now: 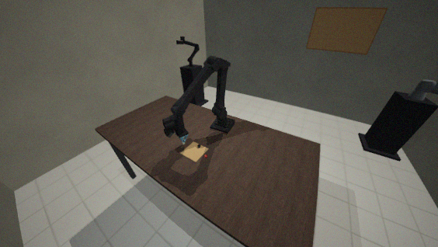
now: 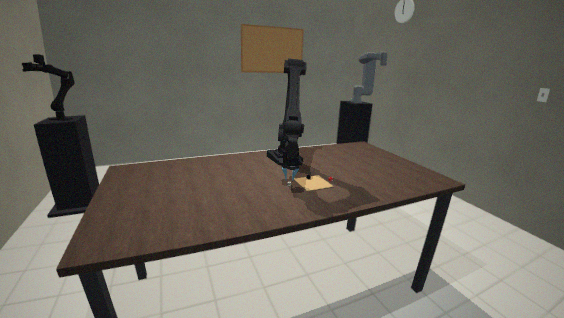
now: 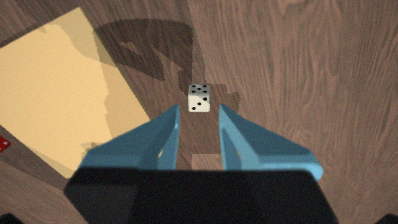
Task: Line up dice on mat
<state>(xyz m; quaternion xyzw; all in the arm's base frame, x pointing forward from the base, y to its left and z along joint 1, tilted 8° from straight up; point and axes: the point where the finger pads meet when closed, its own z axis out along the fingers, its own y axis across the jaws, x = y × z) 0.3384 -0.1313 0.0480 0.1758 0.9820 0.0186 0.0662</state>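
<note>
My gripper is now 2 cm above the white die. From my hand the other things lie so: black die (12 cm to the left, 3 cm behind, 2 cm below); then red die (22 cm to the left, 2 cm below, 2 cm ahead); then tan mat (12 cm to the left, 3 cm below, 2 cm ahead).
</note>
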